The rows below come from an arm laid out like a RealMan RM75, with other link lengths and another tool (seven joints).
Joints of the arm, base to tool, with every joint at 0 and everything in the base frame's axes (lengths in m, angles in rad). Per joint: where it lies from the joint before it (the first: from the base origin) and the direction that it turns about. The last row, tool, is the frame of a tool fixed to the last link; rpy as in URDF.
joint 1: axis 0 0 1 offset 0.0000 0.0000 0.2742
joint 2: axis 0 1 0 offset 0.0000 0.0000 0.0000
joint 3: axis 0 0 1 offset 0.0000 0.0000 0.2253
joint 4: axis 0 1 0 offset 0.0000 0.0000 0.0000
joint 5: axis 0 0 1 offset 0.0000 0.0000 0.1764
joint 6: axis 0 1 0 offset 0.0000 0.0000 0.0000
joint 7: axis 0 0 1 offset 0.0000 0.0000 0.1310
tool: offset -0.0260 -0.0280 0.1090 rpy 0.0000 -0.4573 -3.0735
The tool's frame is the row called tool.
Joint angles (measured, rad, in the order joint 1, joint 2, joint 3, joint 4, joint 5, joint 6, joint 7), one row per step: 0.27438, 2.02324, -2.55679, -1.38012, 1.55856, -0.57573, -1.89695; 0.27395, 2.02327, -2.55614, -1.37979, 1.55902, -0.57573, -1.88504; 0.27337, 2.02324, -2.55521, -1.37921, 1.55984, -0.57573, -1.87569; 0.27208, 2.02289, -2.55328, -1.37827, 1.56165, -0.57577, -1.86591; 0.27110, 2.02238, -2.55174, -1.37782, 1.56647, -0.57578, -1.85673; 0.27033, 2.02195, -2.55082, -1.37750, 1.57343, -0.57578, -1.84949; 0.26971, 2.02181, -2.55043, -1.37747, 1.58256, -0.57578, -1.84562; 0.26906, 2.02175, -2.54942, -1.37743, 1.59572, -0.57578, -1.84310; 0.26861, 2.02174, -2.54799, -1.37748, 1.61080, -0.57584, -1.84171; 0.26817, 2.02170, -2.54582, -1.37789, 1.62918, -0.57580, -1.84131; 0.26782, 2.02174, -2.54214, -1.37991, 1.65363, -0.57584, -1.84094; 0.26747, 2.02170, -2.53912, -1.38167, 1.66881, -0.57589, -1.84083; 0.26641, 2.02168, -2.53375, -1.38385, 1.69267, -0.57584, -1.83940; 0.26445, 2.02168, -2.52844, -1.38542, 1.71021, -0.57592, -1.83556; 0.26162, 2.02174, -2.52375, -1.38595, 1.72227, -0.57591, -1.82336; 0.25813, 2.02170, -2.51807, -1.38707, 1.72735, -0.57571, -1.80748
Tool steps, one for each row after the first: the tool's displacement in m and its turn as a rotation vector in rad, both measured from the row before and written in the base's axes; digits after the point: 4 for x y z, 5 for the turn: 0.0006, 0.0004, 0.0004, -0.00290, 0.01044, -0.00619; 0.0008, 0.0005, 0.0004, -0.00203, 0.00819, -0.00582; 0.0015, 0.0008, 0.0007, -0.00146, 0.00868, -0.00814; 0.0017, 0.0008, 0.0006, -0.00255, 0.00977, -0.00961; 0.0017, 0.0007, 0.0003, -0.00325, 0.00916, -0.01001; 0.0017, 0.0006, 0.0000, -0.00356, 0.00768, -0.00987; 0.0023, 0.0009, 0.0000, -0.00397, 0.00866, -0.01291; 0.0024, 0.0011, 0.0000, -0.00388, 0.00884, -0.01395; 0.0028, 0.0013, 0.0002, -0.00413, 0.01004, -0.01632; 0.0032, 0.0018, 0.0006, -0.00469, 0.01483, -0.02099; 0.0019, 0.0012, 0.0006, -0.00222, 0.00969, -0.01315; 0.0035, 0.0020, 0.0010, -0.00337, 0.01610, -0.02216; 0.0032, 0.0017, 0.0012, -0.00172, 0.01470, -0.01922; 0.0033, 0.0014, 0.0012, -0.00207, 0.01851, -0.01935; 0.0026, 0.0014, 0.0019, 0.00040, 0.01899, -0.01593
